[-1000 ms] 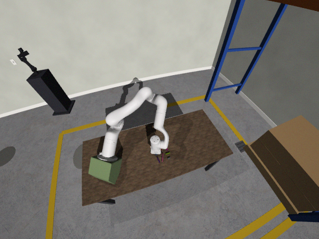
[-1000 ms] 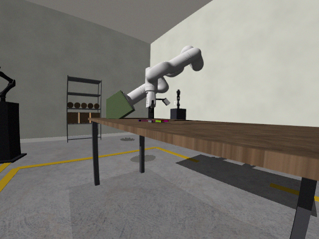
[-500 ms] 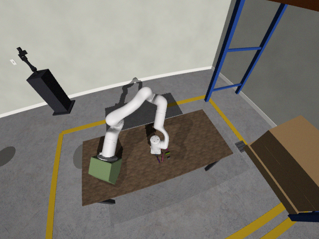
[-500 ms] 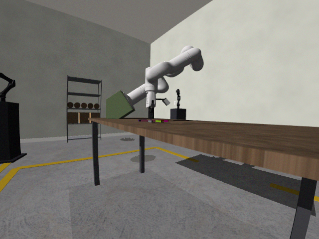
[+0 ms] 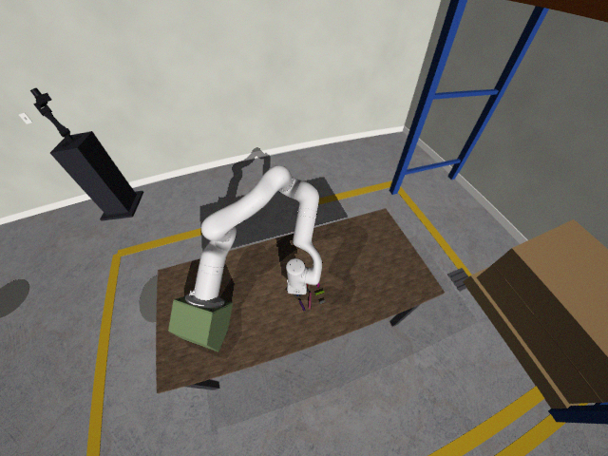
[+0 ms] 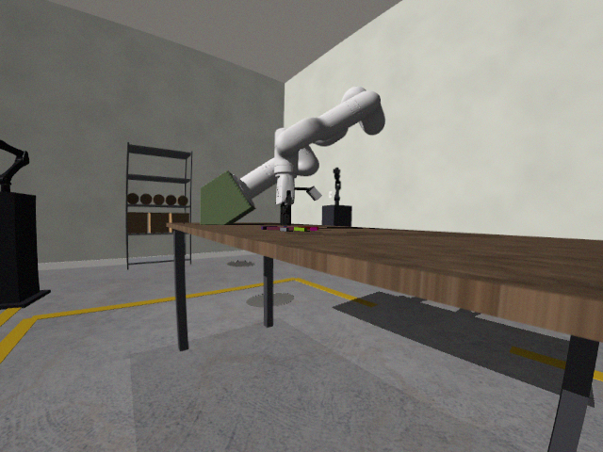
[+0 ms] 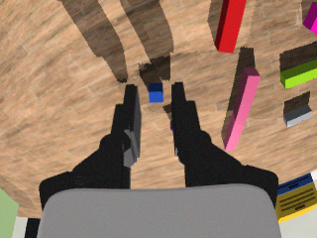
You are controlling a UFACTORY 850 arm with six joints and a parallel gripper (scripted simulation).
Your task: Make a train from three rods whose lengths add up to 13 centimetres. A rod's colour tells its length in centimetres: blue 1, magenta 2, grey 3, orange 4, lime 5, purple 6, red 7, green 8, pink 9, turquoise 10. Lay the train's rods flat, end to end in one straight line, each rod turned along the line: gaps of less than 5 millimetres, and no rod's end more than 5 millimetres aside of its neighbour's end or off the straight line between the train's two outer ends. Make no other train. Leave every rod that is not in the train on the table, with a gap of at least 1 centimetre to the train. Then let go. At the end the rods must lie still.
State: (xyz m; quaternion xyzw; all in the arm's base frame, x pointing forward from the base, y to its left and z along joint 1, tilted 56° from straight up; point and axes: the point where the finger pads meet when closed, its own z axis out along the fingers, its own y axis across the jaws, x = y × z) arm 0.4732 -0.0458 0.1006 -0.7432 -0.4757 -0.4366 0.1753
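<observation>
Now: hand 30 mm above the blue rod. The rest, counted from my hand: pink rod: 60 mm ahead, 40 mm to the right, 30 mm below; red rod: 60 mm to the left, 60 mm ahead, 30 mm below; purple rod: 60 mm to the right, 30 mm below, 20 mm ahead.
</observation>
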